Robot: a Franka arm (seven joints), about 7 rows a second.
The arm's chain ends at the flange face. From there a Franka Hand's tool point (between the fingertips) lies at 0.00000 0.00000 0.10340 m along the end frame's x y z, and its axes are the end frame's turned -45 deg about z.
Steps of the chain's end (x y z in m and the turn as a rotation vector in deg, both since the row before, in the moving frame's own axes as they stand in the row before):
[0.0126 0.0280 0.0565 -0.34 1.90 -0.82]
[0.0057 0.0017 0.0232 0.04 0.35 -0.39]
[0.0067 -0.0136 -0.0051 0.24 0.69 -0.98]
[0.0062 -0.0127 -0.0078 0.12 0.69 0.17]
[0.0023 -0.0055 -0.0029 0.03 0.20 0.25]
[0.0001 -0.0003 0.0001 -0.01 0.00 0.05]
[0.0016 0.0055 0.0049 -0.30 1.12 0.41]
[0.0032 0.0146 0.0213 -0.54 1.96 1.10]
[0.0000 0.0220 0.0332 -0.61 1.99 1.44]
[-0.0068 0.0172 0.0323 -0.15 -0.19 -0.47]
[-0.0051 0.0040 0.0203 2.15 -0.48 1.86]
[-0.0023 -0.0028 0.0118 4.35 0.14 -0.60]
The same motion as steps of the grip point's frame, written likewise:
[-0.0089 0.0316 0.0564 -1.58 1.10 -0.82]
[0.0033 0.0056 0.0232 -0.22 0.28 -0.39]
[0.0155 -0.0043 -0.0051 -0.32 0.66 -0.98]
[0.0144 -0.0039 -0.0078 -0.40 0.57 0.17]
[0.0058 -0.0020 -0.0029 -0.12 0.16 0.25]
[0.0003 -0.0001 0.0001 -0.01 -0.01 0.05]
[-0.0017 0.0068 0.0049 -1.00 0.58 0.41]
[-0.0063 0.0158 0.0212 -1.77 1.00 1.10]
[-0.0138 0.0189 0.0331 -1.84 0.98 1.44]
[-0.0174 0.0073 0.0323 0.03 -0.24 -0.47]
[-0.0043 -0.0041 0.0202 1.86 1.18 1.86]
[0.0060 -0.0090 0.0115 2.98 3.17 -0.60]

